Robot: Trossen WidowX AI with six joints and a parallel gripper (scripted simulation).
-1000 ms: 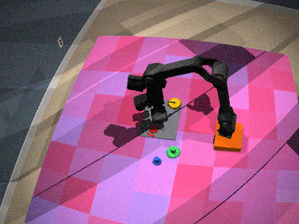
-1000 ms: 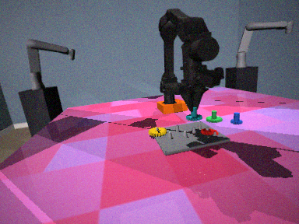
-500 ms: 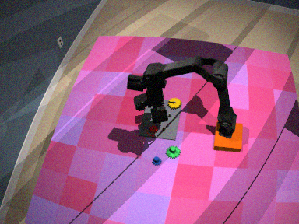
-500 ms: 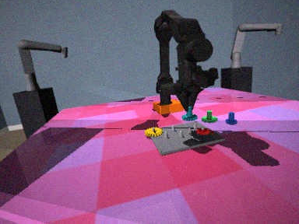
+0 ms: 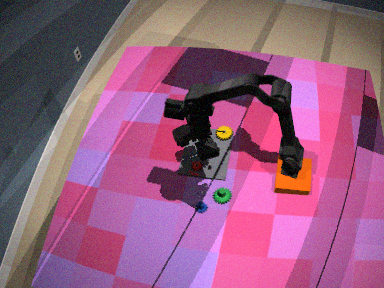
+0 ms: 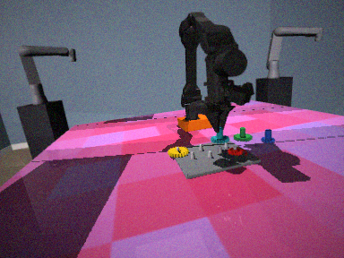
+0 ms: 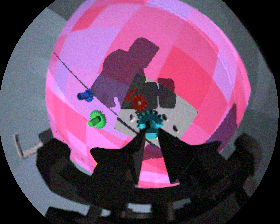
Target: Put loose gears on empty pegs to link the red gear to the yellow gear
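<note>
My gripper tip is now 60 mm above the red gear, 40 mm to the right of it and 10 mm short of it. Also, from my gripper tip: green gear: 120 mm to the left, 110 mm behind, 60 mm below; then yellow gear: 130 mm to the right, 60 mm below, 30 mm behind; then teal gear: 10 mm below.
</note>
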